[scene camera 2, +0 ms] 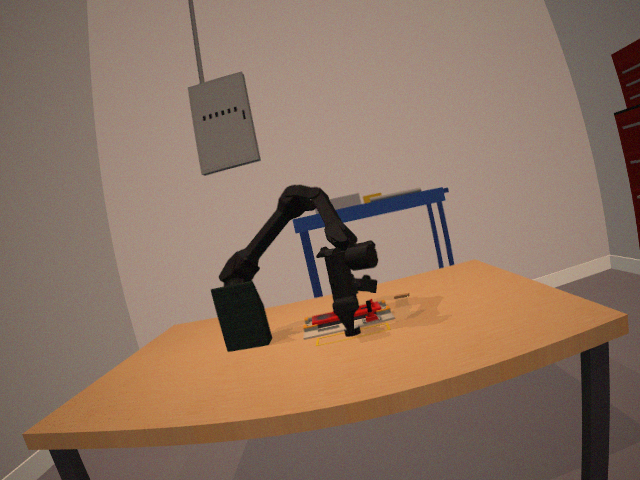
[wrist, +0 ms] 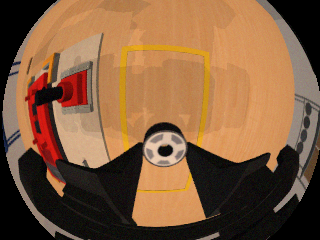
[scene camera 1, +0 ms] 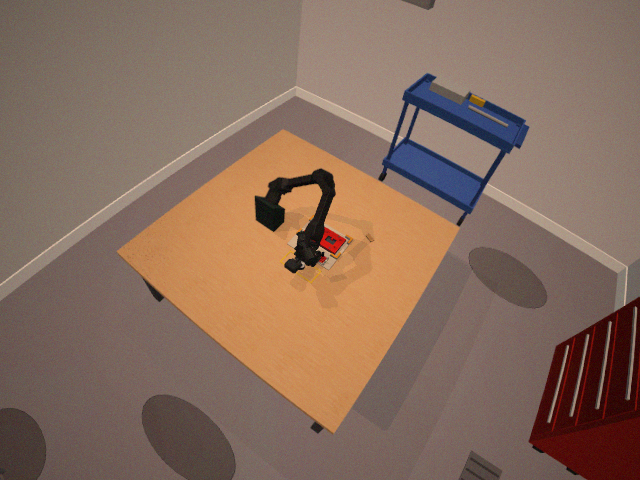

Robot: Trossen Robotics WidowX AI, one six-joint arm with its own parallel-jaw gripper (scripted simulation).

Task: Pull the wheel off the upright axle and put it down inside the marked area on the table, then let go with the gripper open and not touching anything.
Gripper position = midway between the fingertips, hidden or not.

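A wheel point(wrist: 160, 134) is being carried by the gripper point(scene camera 2: 351, 332).
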